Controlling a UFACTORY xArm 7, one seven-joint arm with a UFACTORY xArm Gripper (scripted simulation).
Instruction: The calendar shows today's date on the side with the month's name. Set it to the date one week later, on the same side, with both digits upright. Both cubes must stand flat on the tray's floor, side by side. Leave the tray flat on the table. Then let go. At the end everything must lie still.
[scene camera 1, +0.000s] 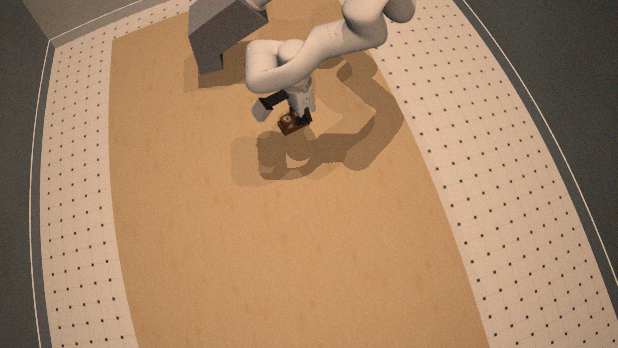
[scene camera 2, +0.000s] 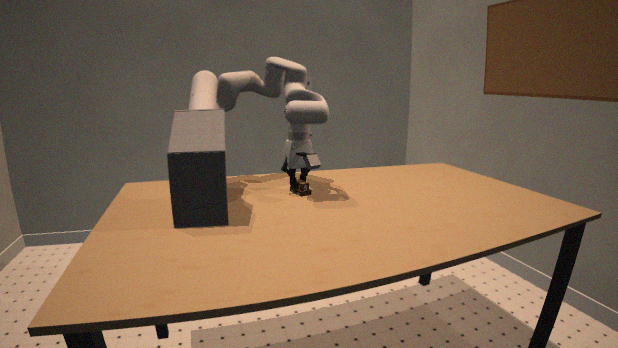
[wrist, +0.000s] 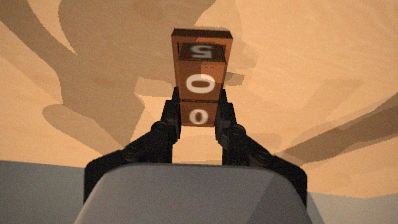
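Labels:
The gripper appears in scene camera 1 (298, 117), while scene camera 2 and the wrist view show it too. On the gripper, (scene camera 2: 291, 172) and (wrist: 248, 150) are the same spot.

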